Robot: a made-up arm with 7 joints.
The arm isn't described. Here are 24 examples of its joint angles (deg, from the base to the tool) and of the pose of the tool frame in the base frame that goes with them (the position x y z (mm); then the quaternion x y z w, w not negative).
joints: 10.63 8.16 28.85 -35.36 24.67 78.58 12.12
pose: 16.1 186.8 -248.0 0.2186 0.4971 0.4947 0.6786
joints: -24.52 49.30 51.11 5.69 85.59 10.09 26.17
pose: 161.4 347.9 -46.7 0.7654 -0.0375 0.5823 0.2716
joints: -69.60 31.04 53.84 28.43 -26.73 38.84 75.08
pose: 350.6 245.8 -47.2 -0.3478 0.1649 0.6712 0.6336
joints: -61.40 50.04 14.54 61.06 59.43 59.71 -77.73
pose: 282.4 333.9 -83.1 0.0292 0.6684 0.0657 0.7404
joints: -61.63 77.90 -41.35 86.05 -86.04 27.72 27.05
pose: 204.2 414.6 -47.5 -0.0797 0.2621 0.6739 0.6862
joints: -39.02 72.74 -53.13 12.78 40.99 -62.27 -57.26
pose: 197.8 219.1 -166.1 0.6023 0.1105 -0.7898 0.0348
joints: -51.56 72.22 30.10 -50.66 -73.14 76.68 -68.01
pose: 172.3 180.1 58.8 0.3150 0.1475 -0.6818 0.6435
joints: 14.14 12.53 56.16 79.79 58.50 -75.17 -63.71
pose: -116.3 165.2 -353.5 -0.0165 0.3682 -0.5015 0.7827
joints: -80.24 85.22 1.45 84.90 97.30 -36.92 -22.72
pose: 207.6 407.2 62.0 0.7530 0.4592 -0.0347 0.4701
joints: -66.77 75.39 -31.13 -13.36 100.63 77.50 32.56
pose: 224.4 194.4 88.8 -0.5066 0.4319 -0.7456 0.0302
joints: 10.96 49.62 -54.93 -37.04 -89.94 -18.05 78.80
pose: 11.3 99.6 -220.6 -0.2079 0.6168 0.3013 0.6968
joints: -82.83 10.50 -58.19 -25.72 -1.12 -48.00 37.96
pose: 175.8 -100.0 -13.1 -0.3057 -0.6917 -0.4877 0.4362
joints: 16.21 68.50 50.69 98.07 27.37 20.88 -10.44
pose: -131.6 426.2 -114.3 0.1693 0.7817 0.4750 0.3669
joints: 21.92 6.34 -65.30 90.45 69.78 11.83 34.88
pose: -242.7 87.4 -352.0 0.6077 0.2455 -0.6789 0.3309
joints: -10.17 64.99 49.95 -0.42 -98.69 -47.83 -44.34
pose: 99.9 356.2 26.7 0.0531 -0.7376 -0.1056 0.6648
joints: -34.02 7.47 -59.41 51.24 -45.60 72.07 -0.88
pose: 132.0 4.8 -374.9 0.1899 0.8325 -0.2404 0.4615
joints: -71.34 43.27 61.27 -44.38 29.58 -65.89 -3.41
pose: 131.0 159.6 47.5 -0.5787 0.7409 -0.3386 0.0398
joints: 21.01 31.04 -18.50 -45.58 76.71 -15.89 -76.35
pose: 16.6 83.6 -194.9 0.6909 0.1947 -0.6054 0.3438
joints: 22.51 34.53 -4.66 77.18 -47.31 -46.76 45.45
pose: -150.2 298.8 -287.2 0.3515 0.3064 0.6577 0.5916
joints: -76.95 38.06 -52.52 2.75 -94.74 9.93 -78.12
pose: 338.0 -4.0 -50.7 -0.2024 -0.0364 -0.9191 0.3361
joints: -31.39 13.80 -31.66 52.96 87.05 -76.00 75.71
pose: 160.1 22.7 -346.1 0.1822 -0.4184 -0.3817 0.8038
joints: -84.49 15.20 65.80 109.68 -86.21 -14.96 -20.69
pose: 393.5 33.2 -167.5 -0.8733 0.0155 0.2566 0.4139
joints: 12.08 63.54 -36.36 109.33 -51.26 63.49 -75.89
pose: -152.9 380.0 -104.2 -0.3963 0.6630 0.5300 0.3498
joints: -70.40 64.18 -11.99 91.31 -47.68 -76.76 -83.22
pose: 257.4 347.4 7.4 0.5102 -0.1990 -0.2225 0.8066
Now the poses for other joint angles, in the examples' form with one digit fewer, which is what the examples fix.
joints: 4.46 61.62 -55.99 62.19 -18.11 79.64 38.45
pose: -73 380 -199 -0.695 -0.673 -0.210 0.140
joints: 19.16 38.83 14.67 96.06 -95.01 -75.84 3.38
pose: -184 325 -200 0.357 -0.012 0.776 0.519
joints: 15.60 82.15 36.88 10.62 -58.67 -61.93 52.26
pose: 118 334 46 0.026 -0.579 0.391 0.715
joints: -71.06 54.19 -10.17 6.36 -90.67 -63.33 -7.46
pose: 289 206 81 -0.336 -0.729 -0.118 0.585
